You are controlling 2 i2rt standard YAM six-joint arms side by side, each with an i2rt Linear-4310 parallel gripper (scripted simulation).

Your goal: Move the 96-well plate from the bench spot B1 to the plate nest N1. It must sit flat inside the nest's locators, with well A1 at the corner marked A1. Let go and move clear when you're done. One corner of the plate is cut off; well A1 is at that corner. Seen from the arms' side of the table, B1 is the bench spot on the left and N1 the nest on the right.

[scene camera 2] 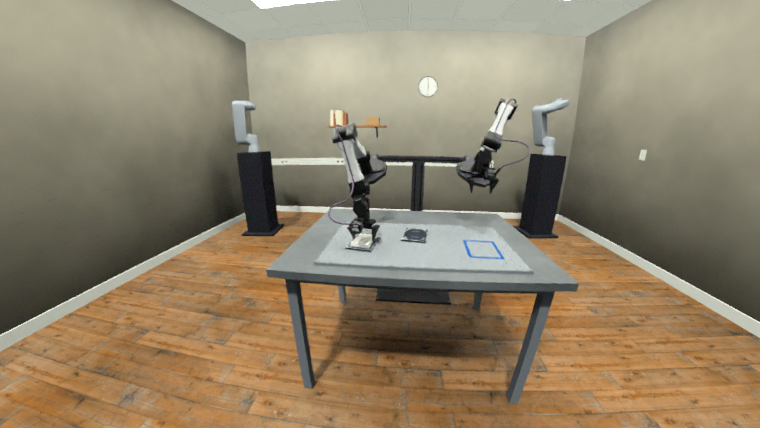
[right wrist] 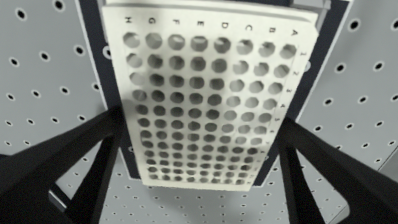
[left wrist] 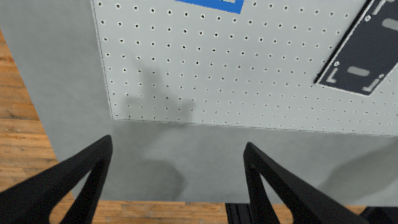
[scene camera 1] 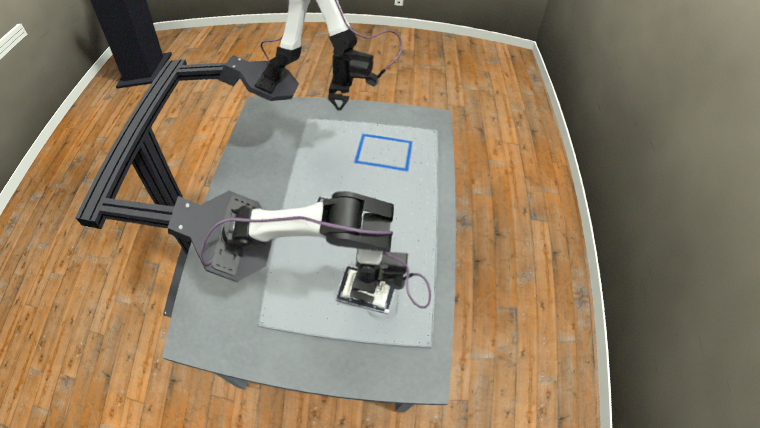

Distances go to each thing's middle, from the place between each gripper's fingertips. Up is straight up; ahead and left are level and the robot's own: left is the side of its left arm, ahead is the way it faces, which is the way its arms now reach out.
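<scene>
White 96-well plate (right wrist: 193, 141): 220 mm below my left hand (scene camera 1: 341, 101), 580 mm to the right of it, 90 mm ahead of it. My right gripper (scene camera 1: 367, 288): now 10 mm above the plate.
</scene>
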